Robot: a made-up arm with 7 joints.
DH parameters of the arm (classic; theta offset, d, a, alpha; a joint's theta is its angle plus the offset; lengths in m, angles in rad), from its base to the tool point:
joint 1: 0 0.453 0 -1.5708
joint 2: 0 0 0 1.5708
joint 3: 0 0.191 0.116 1.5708
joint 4: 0 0 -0.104 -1.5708
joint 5: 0 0.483 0 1.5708
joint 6: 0 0 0.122 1.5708
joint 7: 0 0 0 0
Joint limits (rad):
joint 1: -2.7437..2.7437
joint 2: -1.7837..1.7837
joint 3: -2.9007..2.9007
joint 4: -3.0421..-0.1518
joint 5: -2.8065..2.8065
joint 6: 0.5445..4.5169
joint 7: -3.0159..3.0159
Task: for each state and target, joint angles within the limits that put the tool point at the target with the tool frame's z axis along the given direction. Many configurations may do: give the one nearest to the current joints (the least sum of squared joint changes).
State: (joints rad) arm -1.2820 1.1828 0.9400 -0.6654 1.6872 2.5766 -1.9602
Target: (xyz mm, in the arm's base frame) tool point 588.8 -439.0 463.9 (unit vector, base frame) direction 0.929 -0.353 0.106
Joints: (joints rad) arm -0.9583 1.1104 0.9761 -0.6768 1.7193 3.0525 -1.9602
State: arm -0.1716 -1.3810 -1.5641 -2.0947 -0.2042 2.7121 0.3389
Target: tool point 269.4 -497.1 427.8 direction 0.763 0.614 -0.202
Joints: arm -0.0694 -1.4517 -1.5617 -2.7721 -0.1222 2.0343 0.3389
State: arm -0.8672 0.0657 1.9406 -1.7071 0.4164 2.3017 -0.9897
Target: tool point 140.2 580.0 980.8 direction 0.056 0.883 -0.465
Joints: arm -0.8069 0.1759 2.2513 -1.4283 -0.0218 2.4010 -0.9897
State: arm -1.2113 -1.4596 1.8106 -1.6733 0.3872 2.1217 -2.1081
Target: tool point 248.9 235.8 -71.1 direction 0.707 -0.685 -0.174
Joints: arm -0.7205 -1.3600 2.5528 -2.4994 0.0317 2.4427 -2.1081
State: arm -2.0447 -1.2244 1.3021 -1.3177 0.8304 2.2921 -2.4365
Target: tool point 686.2 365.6 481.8 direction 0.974 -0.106 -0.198
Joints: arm -2.0882 -1.6781 1.5278 -0.9334 0.7641 2.8578 -2.4365
